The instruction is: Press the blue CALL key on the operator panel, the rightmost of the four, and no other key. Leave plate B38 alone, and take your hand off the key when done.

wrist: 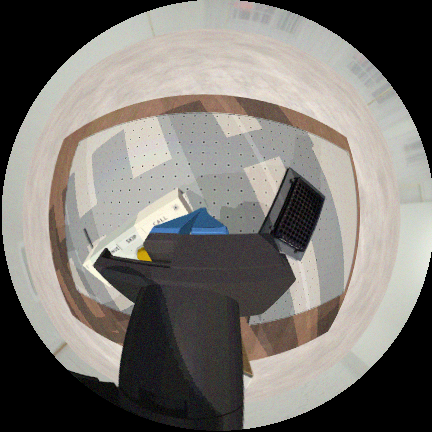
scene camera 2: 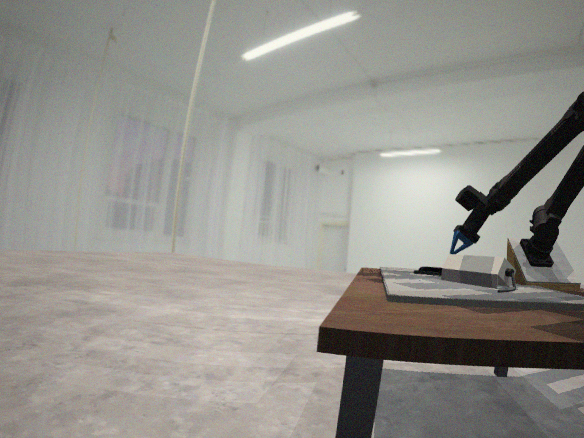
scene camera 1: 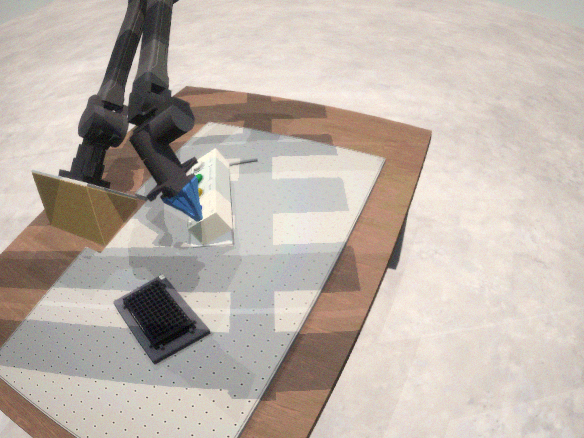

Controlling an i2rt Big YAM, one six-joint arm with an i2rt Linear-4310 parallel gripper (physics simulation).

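Places are measured from the arm's base along level axes (x ahead, y left, z up), in millimetres.
Where they show: gripper, fingertip midpoint: (wrist: 202, 212) (scene camera 1: 200, 220); arm's base, origin of the base link: (scene camera 2: 535, 254) (scene camera 1: 83, 182).
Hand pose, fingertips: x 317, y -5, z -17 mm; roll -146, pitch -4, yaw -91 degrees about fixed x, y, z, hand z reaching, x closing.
Note:
Each offset is from my fingertips to the top centre of the thing. "spot": to the spot under its first point. Level surfaces: height alone.
The cream operator panel @[47 mm back, 119 mm left, 1 mm up] (scene camera 1: 218, 202) (scene camera 2: 477, 264) (wrist: 172, 204) has a sloped key face. Its green key @[79 mm back, 131 mm left, 8 mm down] (scene camera 1: 198, 177) and yellow key @[56 mm back, 86 mm left, 8 mm down] (scene camera 1: 200, 192) (wrist: 144, 254) show beside the fingers. The CALL label shows in the wrist view, but the blue key is mostly or wholly hidden by the blue fingers. My gripper (scene camera 1: 199, 218) (scene camera 2: 453, 252) (wrist: 202, 212) is shut and empty, its tips at the CALL end of the panel, low over or on the face; contact cannot be told. The black gridded plate, B38 by its look @[8 mm back, 184 mm right, 57 mm down] (scene camera 1: 160, 312) (wrist: 301, 215), lies apart from the gripper.
A short grey cable @[spot: 54 mm back, 297 mm left, 77 mm down] (scene camera 1: 243, 161) (wrist: 88, 238) sticks out from the panel's far end. A perforated pale board @[83 mm down] (scene camera 1: 310, 200) lies under panel and plate on the wooden table (scene camera 1: 395, 150) (scene camera 2: 425, 345). A yellow-brown slanted board (scene camera 1: 82, 212) stands by the arm's base.

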